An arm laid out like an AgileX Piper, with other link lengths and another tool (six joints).
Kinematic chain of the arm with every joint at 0, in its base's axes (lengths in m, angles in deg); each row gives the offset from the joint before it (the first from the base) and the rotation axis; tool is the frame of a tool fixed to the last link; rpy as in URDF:
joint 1: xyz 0 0 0.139 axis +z
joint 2: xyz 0 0 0 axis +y
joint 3: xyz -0.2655 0 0.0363 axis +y
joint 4: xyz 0.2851 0 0.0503 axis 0.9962 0 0.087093
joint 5: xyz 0 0 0 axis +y
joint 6: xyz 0.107 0 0.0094 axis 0.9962 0 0.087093
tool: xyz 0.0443 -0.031 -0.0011 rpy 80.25 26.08 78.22
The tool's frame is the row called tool.
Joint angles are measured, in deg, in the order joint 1, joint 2, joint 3, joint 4, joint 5, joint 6. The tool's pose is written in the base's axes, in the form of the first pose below.
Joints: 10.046 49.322 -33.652 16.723 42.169 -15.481
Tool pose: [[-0.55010 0.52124 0.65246 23.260], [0.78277 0.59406 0.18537 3.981], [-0.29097 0.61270 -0.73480 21.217], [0 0 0 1]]
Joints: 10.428 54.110 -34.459 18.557 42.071 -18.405
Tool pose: [[-0.59616 0.53121 0.60201 24.099], [0.75778 0.62003 0.20330 4.609], [-0.26527 0.57739 -0.77217 19.844], [0 0 0 1]]
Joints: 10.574 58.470 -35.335 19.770 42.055 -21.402
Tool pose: [[-0.63735 0.53252 0.55696 24.871], [0.72937 0.65009 0.21308 5.025], [-0.24861 0.54204 -0.80274 18.601], [0 0 0 1]]
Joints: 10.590 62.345 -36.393 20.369 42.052 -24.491
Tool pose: [[-0.67552 0.52178 0.52098 25.652], [0.69605 0.68440 0.21706 5.281], [-0.24330 0.50926 -0.82551 17.606], [0 0 0 1]]
